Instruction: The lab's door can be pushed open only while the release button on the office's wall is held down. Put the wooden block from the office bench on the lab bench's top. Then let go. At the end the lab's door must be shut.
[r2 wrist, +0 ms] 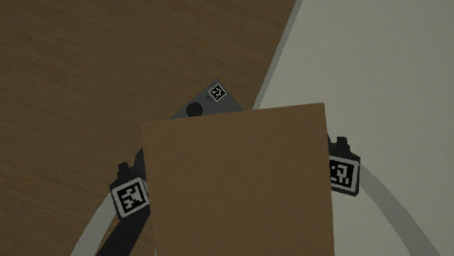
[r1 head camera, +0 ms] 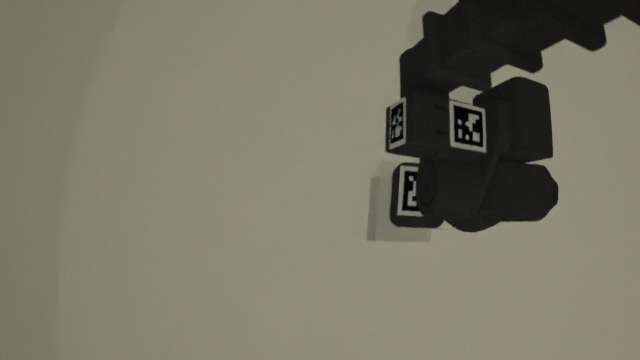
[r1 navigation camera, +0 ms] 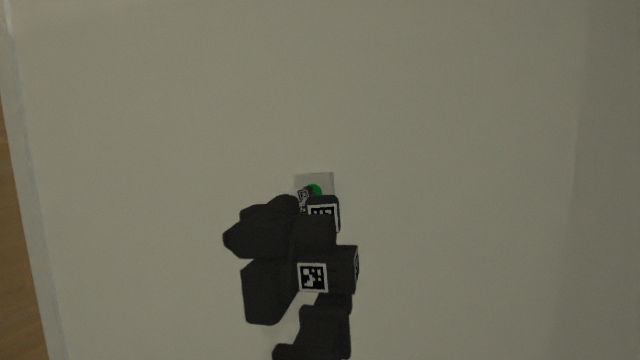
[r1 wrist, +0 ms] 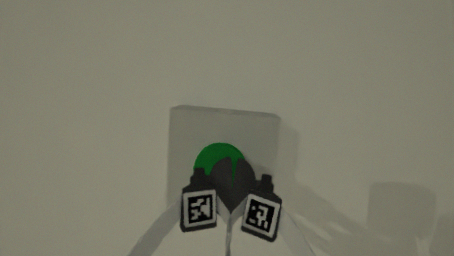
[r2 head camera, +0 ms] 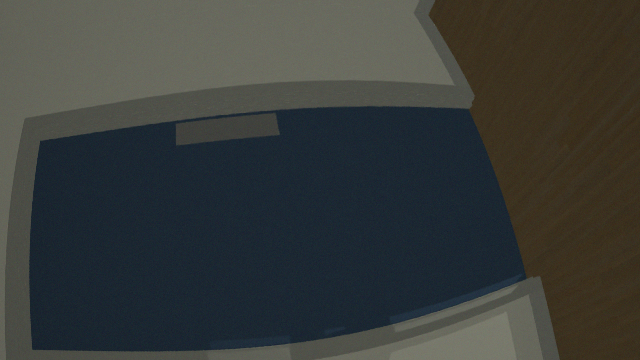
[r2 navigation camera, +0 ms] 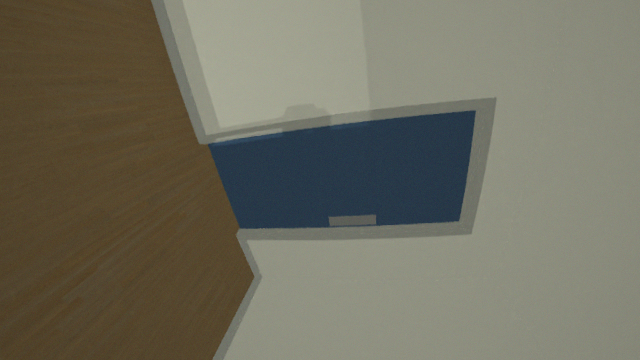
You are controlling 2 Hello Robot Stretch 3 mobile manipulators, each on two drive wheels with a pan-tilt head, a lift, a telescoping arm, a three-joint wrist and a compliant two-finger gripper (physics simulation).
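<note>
The green release button (r1 navigation camera: 316, 188) (r1 wrist: 212, 153) sits on a grey plate (r1 wrist: 225, 125) on the wall. r1's gripper (r1 wrist: 233, 172) is shut and empty, its fingertips over the button's lower right part; whether the button is pressed in cannot be told. In the r2 wrist view, r2's gripper (r2 wrist: 235, 155) is shut on the wooden block (r2 wrist: 240, 195), a large brown box between the two fingers. The blue door (r2 head camera: 280, 225) (r2 navigation camera: 350, 170) looks shut in its grey frame (r2 head camera: 17, 225) (r2 navigation camera: 482, 165). The benches do not show.
A grey plate (r2 head camera: 227, 129) (r2 navigation camera: 352, 220) is on the door near one edge. Brown wooden floor (r2 head camera: 575, 175) (r2 navigation camera: 100, 150) runs along the wall and door. r2's grey base (r2 wrist: 227, 105) shows behind the block. A wall corner (r2 navigation camera: 257, 276) lies near the door.
</note>
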